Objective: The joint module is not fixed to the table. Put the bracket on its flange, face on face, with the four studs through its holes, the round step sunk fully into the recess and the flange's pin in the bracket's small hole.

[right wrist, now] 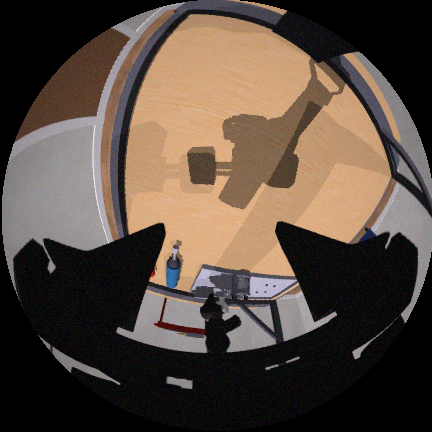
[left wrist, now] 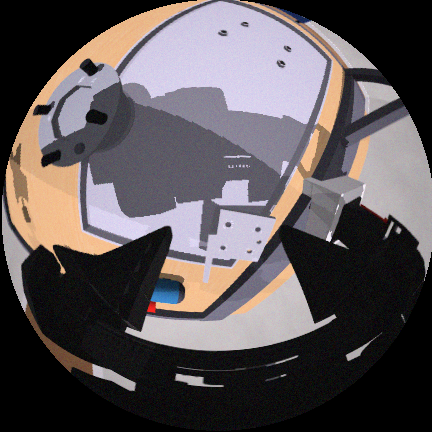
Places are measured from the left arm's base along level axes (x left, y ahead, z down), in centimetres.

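Pixels of known places: left gripper, fingertip midpoint: (right wrist: 212, 299) (left wrist: 226, 230); right gripper, fingertip midpoint: (right wrist: 221, 227); left arm's base at its link origin: (left wrist: 346, 218).
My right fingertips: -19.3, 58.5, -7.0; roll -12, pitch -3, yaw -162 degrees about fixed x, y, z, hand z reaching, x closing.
Ahead of a thing's pixels: the offset from my right fingertips to its top centre, as dx, dy, dz. "spot": to the spot under its first point. Level surfaces: height alone.
The joint module {+3.3, -33.0, +4.1} (left wrist: 82, 112) (right wrist: 242, 284) is grey and round. In the left wrist view its flange, with four black studs and a recessed centre, faces the camera at the left. The bracket (left wrist: 241, 234) is a pale plate with several holes and a side wall, near the mat's front corner, apart from the module. In the right wrist view I cannot make out the bracket clearly. My left gripper (left wrist: 226, 230) is open and empty; the bracket shows beyond and between its fingertips. My right gripper (right wrist: 221, 227) is open and empty, high above the wooden table, far from both parts.
The grey mat {dz +12.8} (left wrist: 270, 85) (right wrist: 277, 286) has four small fittings at one end. A blue-handled screwdriver {spot: +25.3, -30.4, +10.2} (left wrist: 168, 291) (right wrist: 173, 275) lies near the table edge beside a red item {+29.8, -19.4, +9.8} (left wrist: 151, 307) (right wrist: 153, 273). A grey block {+19.4, -58.6, +7.0} (left wrist: 330, 197) stands out at the table's edge.
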